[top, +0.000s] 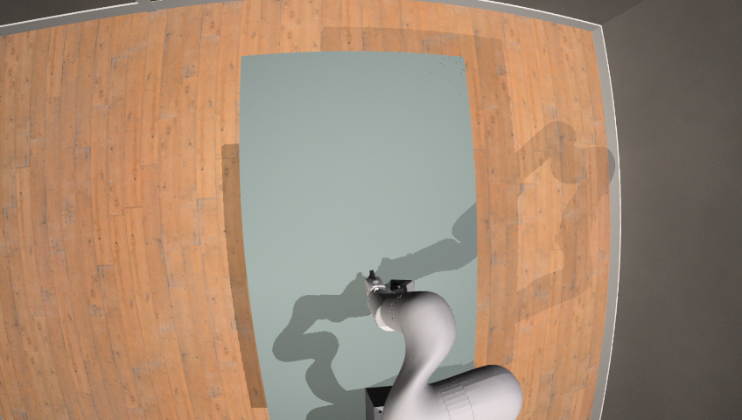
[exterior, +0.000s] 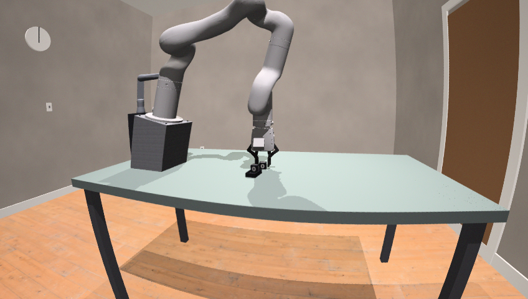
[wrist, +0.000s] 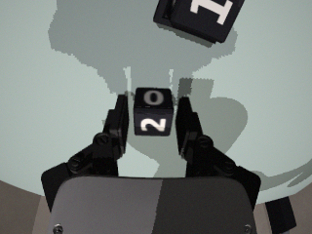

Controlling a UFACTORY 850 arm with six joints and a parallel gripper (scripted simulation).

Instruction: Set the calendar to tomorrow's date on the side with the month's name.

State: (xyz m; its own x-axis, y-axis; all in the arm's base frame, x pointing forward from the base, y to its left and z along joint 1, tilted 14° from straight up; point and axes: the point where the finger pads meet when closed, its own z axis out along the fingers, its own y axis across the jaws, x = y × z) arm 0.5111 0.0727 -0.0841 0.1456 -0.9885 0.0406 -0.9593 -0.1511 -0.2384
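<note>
My hand is 10 mm above the black cube. Also, from my hand: black tray: 110 mm to the right, 20 mm below, 10 mm behind.
</note>
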